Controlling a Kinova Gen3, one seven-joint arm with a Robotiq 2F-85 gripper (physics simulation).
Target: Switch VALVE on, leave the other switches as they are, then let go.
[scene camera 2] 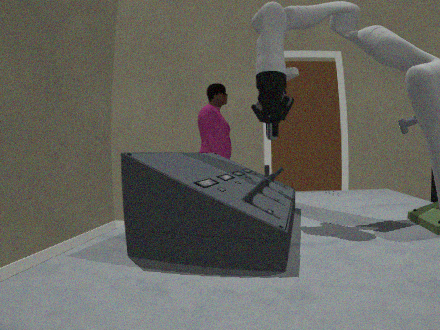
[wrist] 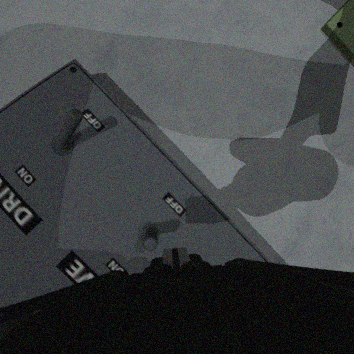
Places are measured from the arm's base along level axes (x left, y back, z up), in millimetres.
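Pixels of known places: gripper, fingertip midpoint: [scene camera 2: 272,139] [wrist: 175,263].
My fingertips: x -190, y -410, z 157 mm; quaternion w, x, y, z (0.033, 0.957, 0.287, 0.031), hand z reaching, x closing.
Ahead of a thing's pixels: the offset from my fingertips to its middle. "pt": to the spot under its first point.
The grey console @[dx +23, dy -101, dz -137 mm] [scene camera 2: 200,215] [wrist: 115,185] has a sloping panel with levers. The VALVE lever @[dx -12, dy -12, dz -82 mm] [scene camera 2: 267,171] [wrist: 150,243] stands near vertical in the scene view; in the wrist view its round tip lies on the ON side of its base. Its name label @[dx -33, dy -78, dz -79 mm] [wrist: 77,268] is partly hidden, with the end of the word showing. The DRIVE lever [scene camera 2: 265,185] [wrist: 69,131] leans toward its OFF label @[pt dx -116, dy +55, dz -124 mm] [wrist: 92,120]. Other levers are hidden or too small to tell. My gripper [scene camera 2: 272,136] [wrist: 175,263] is shut and empty, above the panel and apart from the levers.
Framed squares [scene camera 2: 206,183] [scene camera 2: 225,177] lie higher on the panel. A green block [scene camera 2: 427,217] [wrist: 344,31] lies on the table right of the console, near the arm's base. A person in pink [scene camera 2: 215,131] stands behind the console, and a brown door [scene camera 2: 312,130] is at the back.
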